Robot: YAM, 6 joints.
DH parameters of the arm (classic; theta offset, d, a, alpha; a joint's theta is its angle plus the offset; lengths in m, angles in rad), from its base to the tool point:
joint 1: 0 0.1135 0.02 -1.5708
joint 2: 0 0 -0.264 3.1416
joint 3: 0.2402 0 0.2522 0
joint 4: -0.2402 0 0.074 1.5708
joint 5: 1.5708 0 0 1.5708
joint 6: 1.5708 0.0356 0 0
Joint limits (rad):
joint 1: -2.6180..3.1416
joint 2: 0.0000..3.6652
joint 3: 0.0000..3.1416
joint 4: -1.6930..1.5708
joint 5: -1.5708..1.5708
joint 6: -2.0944..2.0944
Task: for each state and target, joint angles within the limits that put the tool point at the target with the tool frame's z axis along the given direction. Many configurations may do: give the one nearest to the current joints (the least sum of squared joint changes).
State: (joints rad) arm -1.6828 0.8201 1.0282 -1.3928 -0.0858 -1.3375
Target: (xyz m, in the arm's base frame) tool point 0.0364 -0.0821 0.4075 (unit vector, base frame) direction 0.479 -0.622 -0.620
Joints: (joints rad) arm -1.2586 0.7675 1.3239 -1.2545 -0.2679 -1.3375
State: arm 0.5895 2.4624 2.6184 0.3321 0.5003 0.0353
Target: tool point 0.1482 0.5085 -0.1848 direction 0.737 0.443 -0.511
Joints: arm 1.3281 3.3219 2.2574 0.3648 0.6545 0.0353
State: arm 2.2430 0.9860 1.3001 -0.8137 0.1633 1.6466
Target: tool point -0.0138 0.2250 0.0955 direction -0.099 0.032 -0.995
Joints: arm 1.6167 1.6353 0.6441 -0.5429 -0.0975 1.6466
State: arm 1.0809 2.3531 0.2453 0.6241 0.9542 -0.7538
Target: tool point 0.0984 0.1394 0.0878 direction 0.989 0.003 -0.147
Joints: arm 1.1449 1.8075 0.0019 1.4624 1.1187 -0.7538
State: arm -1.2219 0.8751 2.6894 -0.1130 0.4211 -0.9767
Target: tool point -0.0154 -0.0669 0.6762 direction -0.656 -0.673 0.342
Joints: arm -1.3877 1.3783 2.6629 -0.7220 0.8749 -0.9767
